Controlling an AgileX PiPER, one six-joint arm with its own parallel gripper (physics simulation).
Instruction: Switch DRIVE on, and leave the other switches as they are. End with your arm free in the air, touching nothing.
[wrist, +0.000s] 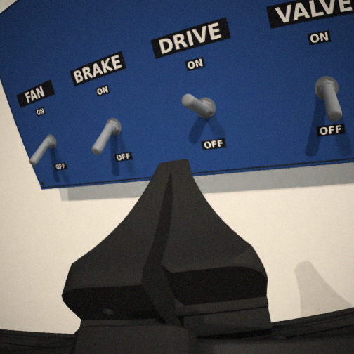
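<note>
The DRIVE switch (197, 105) has a grey lever that leans up and to the left from its base, its tip higher than the base, unlike its neighbours; this is the ON-side tilt. The levers of the FAN switch (42, 150), the BRAKE switch (105, 138) and the VALVE switch (332, 102) point downward, towards their OFF labels. My gripper (176, 177) is shut, with nothing seen between its fingers. Its tips show below the DRIVE lever and apart from it, over the lower edge of the panel.
The blue panel (150, 112) carries the four switches and their black labels. Its lower edge runs across the view behind my fingertips. A pale surface (30, 260) shows below and beside the panel, with a soft shadow at the lower right.
</note>
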